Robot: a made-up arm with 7 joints.
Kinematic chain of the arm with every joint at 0, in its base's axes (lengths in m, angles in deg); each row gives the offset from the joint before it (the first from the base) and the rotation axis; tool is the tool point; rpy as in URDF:
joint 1: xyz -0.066 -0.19 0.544 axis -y
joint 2: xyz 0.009 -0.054 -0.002 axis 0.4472 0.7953 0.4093
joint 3: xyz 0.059 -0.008 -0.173 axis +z
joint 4: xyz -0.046 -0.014 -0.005 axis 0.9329 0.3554 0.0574
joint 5: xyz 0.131 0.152 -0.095 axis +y
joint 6: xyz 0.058 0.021 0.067 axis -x
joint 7: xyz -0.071 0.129 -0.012 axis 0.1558 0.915 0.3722
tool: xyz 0.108 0.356 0.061 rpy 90 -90 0
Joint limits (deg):
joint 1: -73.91..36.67
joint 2: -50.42..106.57
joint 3: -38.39..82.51
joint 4: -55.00..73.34
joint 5: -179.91..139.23
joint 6: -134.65..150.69
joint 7: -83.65..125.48
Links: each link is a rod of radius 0.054 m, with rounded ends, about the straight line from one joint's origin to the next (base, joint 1, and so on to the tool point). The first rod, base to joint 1, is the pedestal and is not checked.
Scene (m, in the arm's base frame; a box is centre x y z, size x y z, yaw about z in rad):
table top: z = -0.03
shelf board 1: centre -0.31 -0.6 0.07 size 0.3 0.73 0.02 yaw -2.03
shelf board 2: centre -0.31 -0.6 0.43 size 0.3 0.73 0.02 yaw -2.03
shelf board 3: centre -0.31 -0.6 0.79 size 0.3 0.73 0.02 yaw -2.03
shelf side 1: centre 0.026 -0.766 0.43 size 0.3 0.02 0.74 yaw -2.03
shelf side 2: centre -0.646 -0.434 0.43 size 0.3 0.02 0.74 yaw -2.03
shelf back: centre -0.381 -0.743 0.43 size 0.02 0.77 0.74 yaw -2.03
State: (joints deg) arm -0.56 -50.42 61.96 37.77 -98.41 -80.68 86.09
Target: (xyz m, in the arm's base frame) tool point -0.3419 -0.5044 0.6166
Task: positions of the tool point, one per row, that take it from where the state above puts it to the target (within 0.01 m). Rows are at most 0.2 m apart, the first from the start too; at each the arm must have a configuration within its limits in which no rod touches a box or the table.
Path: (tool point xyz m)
1: -0.3865 -0.4232 0.1905
2: -0.3573 -0.2842 0.1421
3: -0.3213 -0.1522 0.1382
4: -0.3933 -0.1556 0.2810
5: -0.4177 -0.1905 0.4249
6: -0.3996 -0.2543 0.5447
7: -0.4016 -0.3042 0.5408
8: -0.3964 -0.3665 0.5496
9: -0.3783 -0.4358 0.5747
10: -0.3419 -0.5044 0.6166

